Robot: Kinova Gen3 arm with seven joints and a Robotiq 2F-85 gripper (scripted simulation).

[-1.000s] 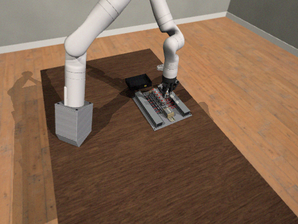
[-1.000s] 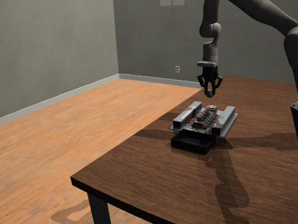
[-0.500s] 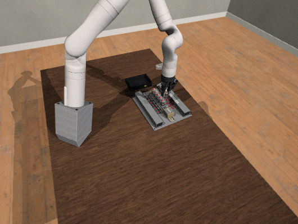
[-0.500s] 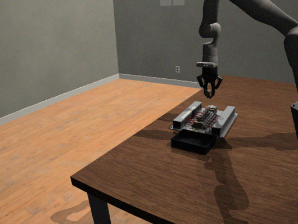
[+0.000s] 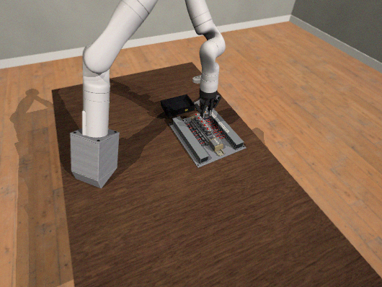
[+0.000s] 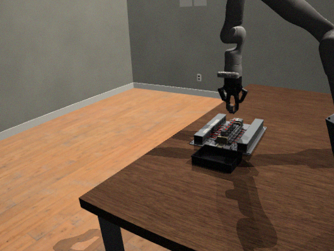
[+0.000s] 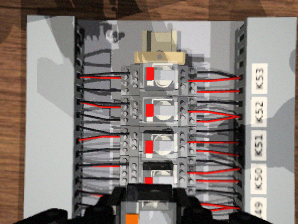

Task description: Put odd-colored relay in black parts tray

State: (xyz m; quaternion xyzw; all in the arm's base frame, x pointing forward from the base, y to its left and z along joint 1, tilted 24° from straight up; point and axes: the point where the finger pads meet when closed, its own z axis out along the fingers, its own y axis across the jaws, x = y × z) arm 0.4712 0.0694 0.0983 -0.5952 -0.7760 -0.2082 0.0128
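Now: hand 23 cm to the right of the black parts tray, 12 cm above it and 10 cm past it. From my hand the other things lie so: relay (9 cm below, 1 cm ahead); then relay panel (12 cm below, 1 cm to the right, 1 cm ahead).
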